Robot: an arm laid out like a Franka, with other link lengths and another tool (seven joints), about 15 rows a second.
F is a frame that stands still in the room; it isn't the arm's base.
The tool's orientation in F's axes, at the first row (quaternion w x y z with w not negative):
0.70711 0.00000 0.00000 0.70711
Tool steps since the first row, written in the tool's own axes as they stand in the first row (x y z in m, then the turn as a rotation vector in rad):
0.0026 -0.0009 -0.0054 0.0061 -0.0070 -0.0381
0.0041 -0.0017 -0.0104 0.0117 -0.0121 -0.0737
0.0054 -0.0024 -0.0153 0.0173 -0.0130 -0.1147
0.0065 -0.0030 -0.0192 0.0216 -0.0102 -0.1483
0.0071 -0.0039 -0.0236 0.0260 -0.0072 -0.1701
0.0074 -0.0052 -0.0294 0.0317 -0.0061 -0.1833
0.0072 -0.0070 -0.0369 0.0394 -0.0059 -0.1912
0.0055 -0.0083 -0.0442 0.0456 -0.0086 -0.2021
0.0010 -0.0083 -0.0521 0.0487 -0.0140 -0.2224
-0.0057 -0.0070 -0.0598 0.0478 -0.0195 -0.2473
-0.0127 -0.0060 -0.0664 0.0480 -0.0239 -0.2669
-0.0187 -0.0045 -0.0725 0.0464 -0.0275 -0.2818
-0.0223 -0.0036 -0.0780 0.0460 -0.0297 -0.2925
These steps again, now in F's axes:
0.0009 0.0026 -0.0054 0.0070 0.0061 -0.0381
0.0017 0.0041 -0.0104 0.0121 0.0117 -0.0737
0.0024 0.0054 -0.0153 0.0130 0.0173 -0.1147
0.0030 0.0065 -0.0192 0.0102 0.0216 -0.1483
0.0039 0.0071 -0.0236 0.0072 0.0260 -0.1701
0.0052 0.0074 -0.0294 0.0061 0.0317 -0.1833
0.0070 0.0072 -0.0369 0.0059 0.0394 -0.1912
0.0083 0.0055 -0.0442 0.0086 0.0456 -0.2021
0.0083 0.0010 -0.0521 0.0140 0.0487 -0.2224
0.0070 -0.0057 -0.0598 0.0195 0.0478 -0.2473
0.0060 -0.0127 -0.0664 0.0239 0.0480 -0.2669
0.0045 -0.0187 -0.0725 0.0275 0.0464 -0.2818
0.0036 -0.0223 -0.0780 0.0297 0.0460 -0.2925

